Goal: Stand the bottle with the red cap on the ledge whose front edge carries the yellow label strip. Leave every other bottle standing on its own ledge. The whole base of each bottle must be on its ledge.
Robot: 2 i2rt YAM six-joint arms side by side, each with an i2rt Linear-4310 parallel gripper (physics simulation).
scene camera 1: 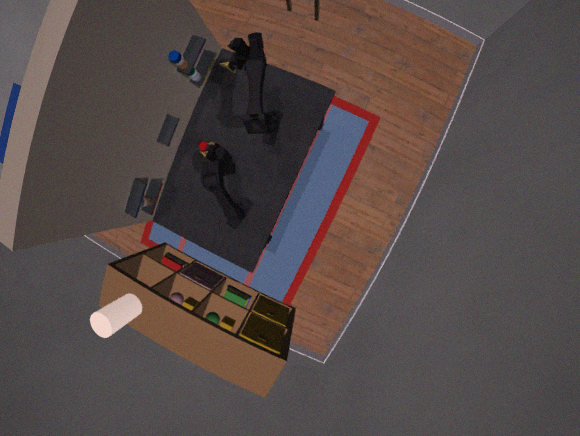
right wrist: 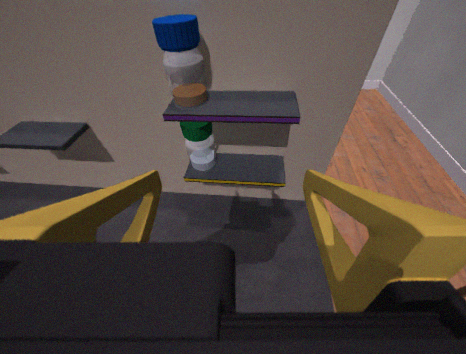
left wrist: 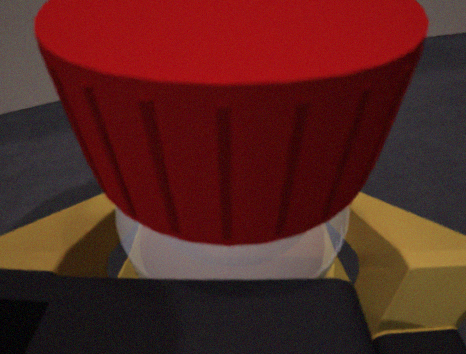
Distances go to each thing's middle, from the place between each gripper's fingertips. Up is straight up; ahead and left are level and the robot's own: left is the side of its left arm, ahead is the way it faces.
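The green-capped bottle (right wrist: 199,142) stands 36 cm to the right of my left hand, 12 cm ahead of it and 18 cm above it. As for the blue-capped bottle (right wrist: 178,35), it is 32 cm above my left hand, and it too is 12 cm ahead of that hand and 36 cm to the right of it.
The blue-capped bottle is 21 cm ahead of my right hand and 8 cm to the left of it. I find the green-capped bottle 14 cm below my right hand, 22 cm ahead of it and 8 cm to the left of it.
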